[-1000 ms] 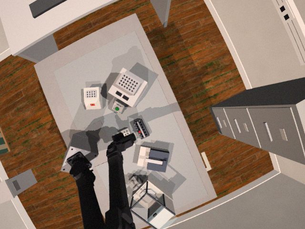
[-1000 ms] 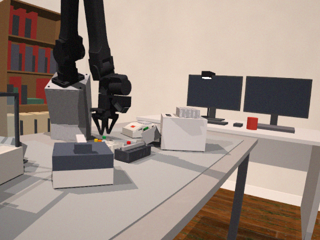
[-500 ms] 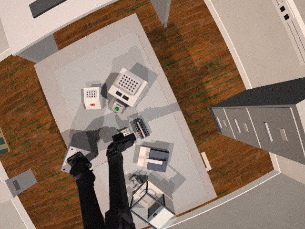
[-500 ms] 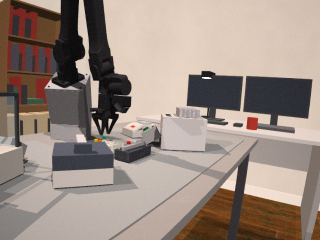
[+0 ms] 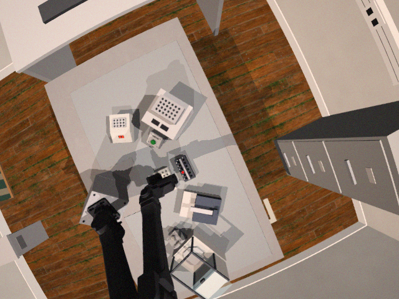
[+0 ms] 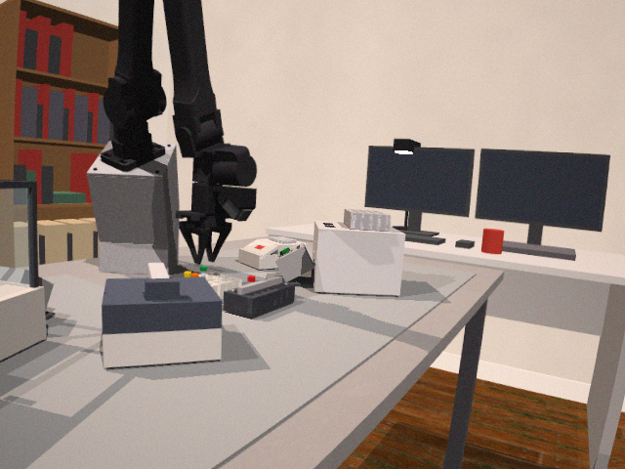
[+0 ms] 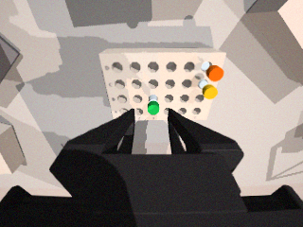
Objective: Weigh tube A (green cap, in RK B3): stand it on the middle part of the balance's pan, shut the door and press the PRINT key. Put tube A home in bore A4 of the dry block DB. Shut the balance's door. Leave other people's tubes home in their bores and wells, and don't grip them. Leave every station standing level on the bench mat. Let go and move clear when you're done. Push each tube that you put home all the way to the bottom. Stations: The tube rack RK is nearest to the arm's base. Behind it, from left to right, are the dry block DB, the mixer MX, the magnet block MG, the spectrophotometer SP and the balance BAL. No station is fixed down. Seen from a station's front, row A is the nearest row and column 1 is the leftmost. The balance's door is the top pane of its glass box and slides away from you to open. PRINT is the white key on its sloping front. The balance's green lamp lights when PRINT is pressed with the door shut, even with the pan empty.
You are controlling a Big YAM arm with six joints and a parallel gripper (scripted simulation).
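The tube rack is 5 cm below my hand, 1 cm to the right of it and 1 cm ahead of it. Also, from my hand: spectrophotometer: 23 cm to the right, 10 cm ahead; then black magnet block: 14 cm ahead, 5 cm below, 1 cm to the right; then white print key: 30 cm to the right, 12 cm behind.
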